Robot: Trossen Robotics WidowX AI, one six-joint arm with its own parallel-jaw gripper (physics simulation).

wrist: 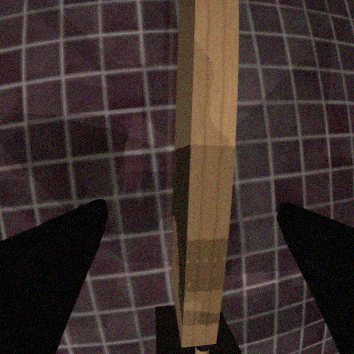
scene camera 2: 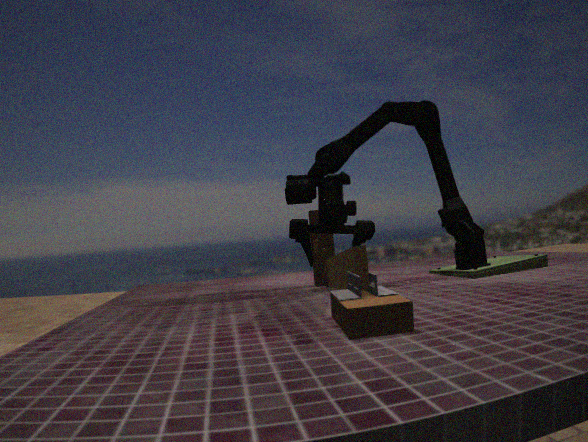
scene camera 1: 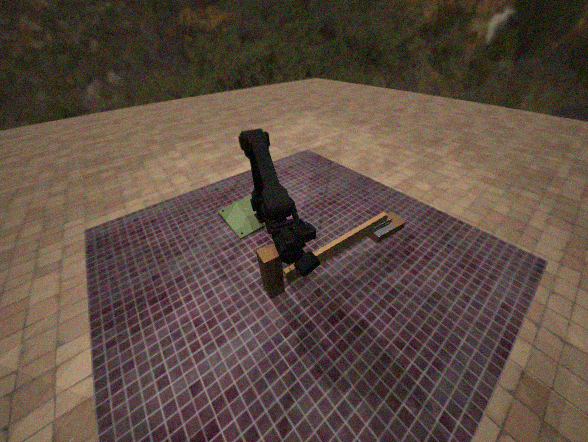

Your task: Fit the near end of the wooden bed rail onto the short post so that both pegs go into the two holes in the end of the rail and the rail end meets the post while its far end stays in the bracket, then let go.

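Frame: origin at the arm's base, x ahead, y right, z down, level; metres.
Seen in the pictures: gripper, fingertip midpoint: [wrist: 194, 209]; arm's base, link origin: [scene camera 2: 473, 267].
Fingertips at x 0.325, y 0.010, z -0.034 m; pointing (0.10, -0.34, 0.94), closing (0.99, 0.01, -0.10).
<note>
Pixels of each thing's middle, then the offset from my fingertips to it. "spot": a spot on its surface instead. Level surfaces: height alone.
- wooden bed rail, body centre: [scene camera 2: 340, 271] [scene camera 1: 339, 244] dz -0.001, dx +0.004, dy -0.152 m
- end, surface spot: [wrist: 200, 336] spot: dz -0.010, dx +0.003, dy +0.063 m
- tiled mat, surface height: dz +0.050 m
The wooden bed rail [scene camera 1: 350, 239] [scene camera 2: 352, 265] [wrist: 214, 125] has its far end between the metal plates of the bracket block [scene camera 1: 386, 228] [scene camera 2: 380, 317]. It slopes down toward its near end, which is low beside the short post [scene camera 1: 271, 275] [scene camera 2: 324, 260]. In the wrist view a small light piece, perhaps a peg, shows at the rail's near end [wrist: 200, 336]; the holes are hidden and I cannot tell whether the pegs are in them. My gripper [scene camera 2: 336, 260] [wrist: 194, 209] is open and empty, its fingers spread on both sides of the rail without touching it.
The arm's green base plate [scene camera 1: 239, 218] [scene camera 2: 517, 262] lies on the tiled mat [scene camera 1: 200, 340] [scene camera 2: 200, 380], behind the post in scene camera 1. The post stands close to the gripper and the bracket block is at the rail's other end. Pale paving surrounds the mat.
</note>
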